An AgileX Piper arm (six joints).
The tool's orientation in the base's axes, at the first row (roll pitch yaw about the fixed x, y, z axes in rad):
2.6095, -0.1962, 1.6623
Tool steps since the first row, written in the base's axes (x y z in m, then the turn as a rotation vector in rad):
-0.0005, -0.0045, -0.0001, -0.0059, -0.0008, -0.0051
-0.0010, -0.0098, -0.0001, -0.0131, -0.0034, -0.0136
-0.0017, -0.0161, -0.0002, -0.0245, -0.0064, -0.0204
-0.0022, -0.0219, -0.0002, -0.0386, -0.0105, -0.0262
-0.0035, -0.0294, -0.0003, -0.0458, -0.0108, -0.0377
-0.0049, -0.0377, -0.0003, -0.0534, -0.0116, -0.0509
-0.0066, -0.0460, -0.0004, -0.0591, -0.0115, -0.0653
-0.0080, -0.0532, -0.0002, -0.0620, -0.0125, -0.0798
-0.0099, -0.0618, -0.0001, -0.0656, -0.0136, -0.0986
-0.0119, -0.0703, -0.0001, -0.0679, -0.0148, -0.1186
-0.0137, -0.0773, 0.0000, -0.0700, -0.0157, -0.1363
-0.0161, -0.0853, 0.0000, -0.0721, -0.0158, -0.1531
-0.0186, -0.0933, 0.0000, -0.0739, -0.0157, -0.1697
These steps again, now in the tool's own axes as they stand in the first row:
-0.0044, -0.0004, -0.0011, -0.0012, -0.0076, 0.0012
-0.0095, -0.0007, -0.0025, -0.0048, -0.0181, 0.0044
-0.0156, -0.0013, -0.0041, -0.0080, -0.0313, 0.0039
-0.0212, -0.0016, -0.0056, -0.0119, -0.0463, 0.0010
-0.0285, -0.0026, -0.0077, -0.0138, -0.0583, 0.0071
-0.0364, -0.0037, -0.0102, -0.0165, -0.0714, 0.0144
-0.0444, -0.0050, -0.0127, -0.0187, -0.0835, 0.0238
-0.0513, -0.0060, -0.0151, -0.0222, -0.0932, 0.0344
-0.0595, -0.0074, -0.0180, -0.0266, -0.1057, 0.0483
-0.0676, -0.0090, -0.0208, -0.0315, -0.1176, 0.0638
-0.0743, -0.0104, -0.0232, -0.0356, -0.1282, 0.0776
-0.0819, -0.0123, -0.0261, -0.0388, -0.1384, 0.0907
-0.0895, -0.0143, -0.0290, -0.0418, -0.1482, 0.1039

